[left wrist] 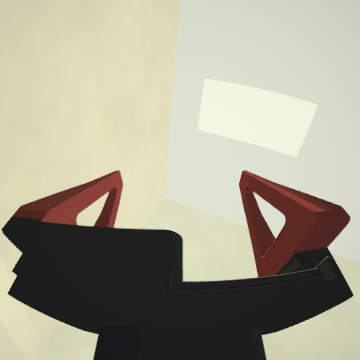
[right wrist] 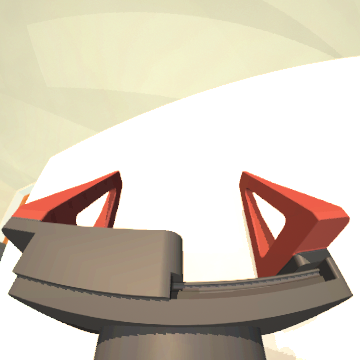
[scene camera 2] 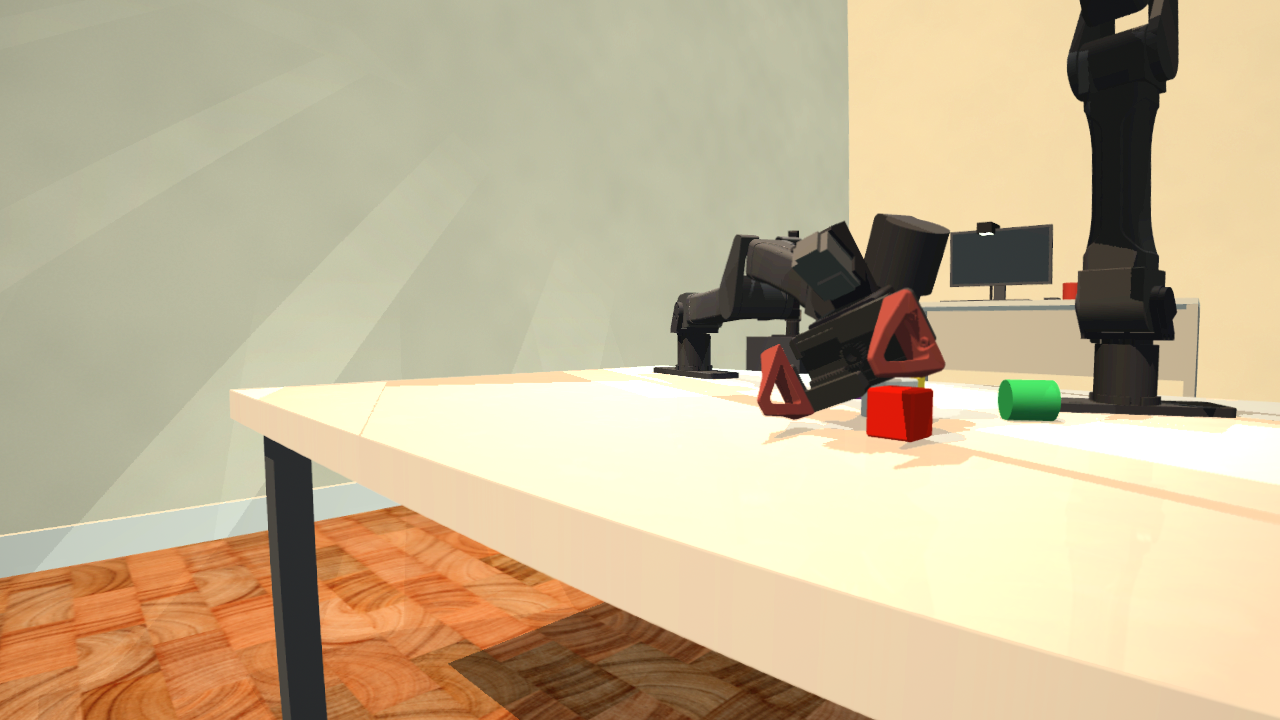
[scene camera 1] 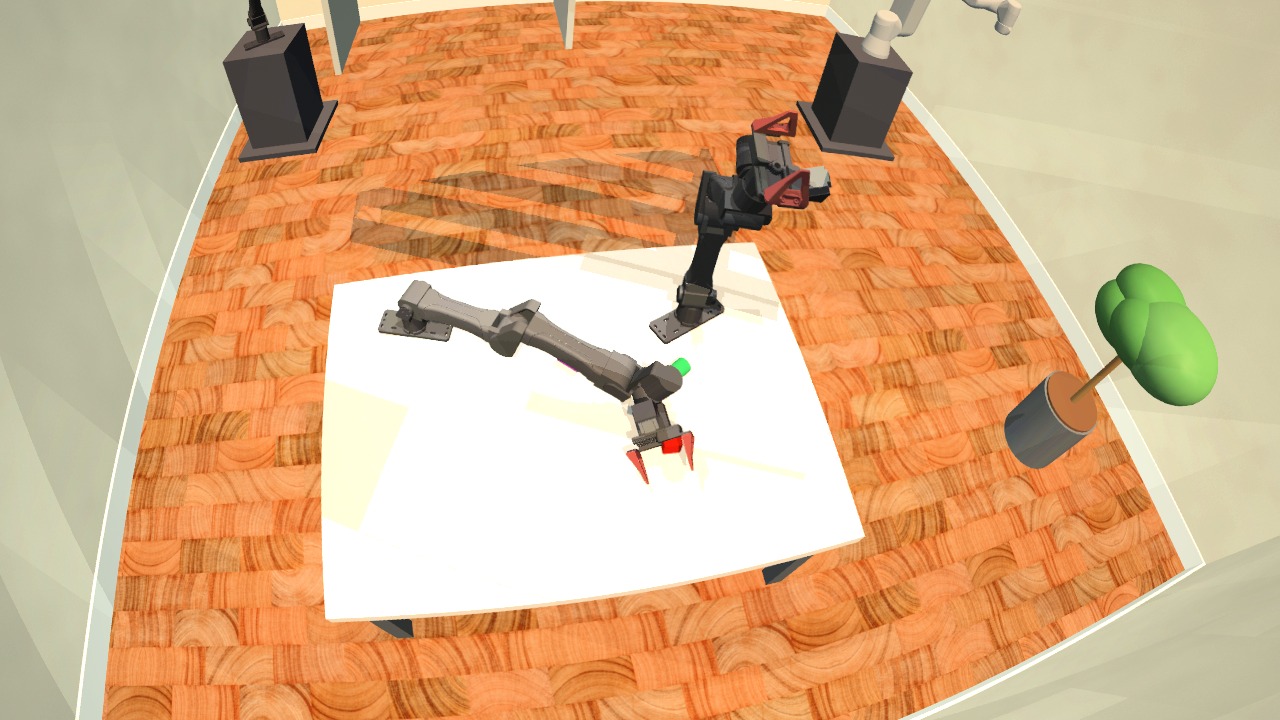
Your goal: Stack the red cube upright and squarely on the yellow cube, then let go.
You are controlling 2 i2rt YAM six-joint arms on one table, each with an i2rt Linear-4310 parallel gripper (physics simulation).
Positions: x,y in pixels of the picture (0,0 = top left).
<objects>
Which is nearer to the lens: the red cube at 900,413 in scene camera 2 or the green cylinder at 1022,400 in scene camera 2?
The red cube.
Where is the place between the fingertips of the right gripper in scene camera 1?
At 670,477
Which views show the right gripper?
The right wrist view, scene camera 2 and scene camera 1 only.
</objects>
